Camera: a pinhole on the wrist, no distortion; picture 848 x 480 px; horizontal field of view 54.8 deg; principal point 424.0 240.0 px. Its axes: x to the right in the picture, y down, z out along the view. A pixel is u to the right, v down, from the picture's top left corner.
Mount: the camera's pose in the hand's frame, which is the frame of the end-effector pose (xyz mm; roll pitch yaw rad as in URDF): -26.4 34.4 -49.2 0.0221 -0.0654 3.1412
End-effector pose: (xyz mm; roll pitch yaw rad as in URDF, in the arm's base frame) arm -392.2 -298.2 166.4 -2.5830 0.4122 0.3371
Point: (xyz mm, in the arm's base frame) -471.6 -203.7 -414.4
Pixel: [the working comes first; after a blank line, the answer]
In the camera's frame: -180.9 -146.0 592.9

174 39
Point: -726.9 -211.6 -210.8
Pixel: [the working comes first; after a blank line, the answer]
In the camera's frame: 120.9 -34.7 536.0

608 187
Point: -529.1 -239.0 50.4
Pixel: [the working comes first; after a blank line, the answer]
In the camera's frame: 42.5 45.6 226.9

577 404
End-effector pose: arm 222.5 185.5 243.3 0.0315 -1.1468 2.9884
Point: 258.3 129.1 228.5
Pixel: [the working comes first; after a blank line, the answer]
In the camera's frame: 10.5 -15.1 81.4

530 88
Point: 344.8 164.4 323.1
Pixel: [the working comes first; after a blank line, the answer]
In the camera's frame: -35.2 32.0 197.1

278 373
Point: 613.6 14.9 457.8
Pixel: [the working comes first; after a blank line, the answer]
In the camera's frame: -18.7 -77.8 514.0

394 116
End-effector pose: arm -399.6 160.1 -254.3 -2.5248 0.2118 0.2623
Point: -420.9 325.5 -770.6
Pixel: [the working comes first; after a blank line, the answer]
In the camera's frame: -120.3 -107.7 564.3

250 84
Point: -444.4 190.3 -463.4
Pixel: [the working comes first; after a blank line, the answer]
In the camera's frame: -19.6 -49.4 248.6

360 77
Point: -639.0 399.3 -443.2
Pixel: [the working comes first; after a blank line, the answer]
In the camera's frame: 125.1 154.7 387.7

outside the picture
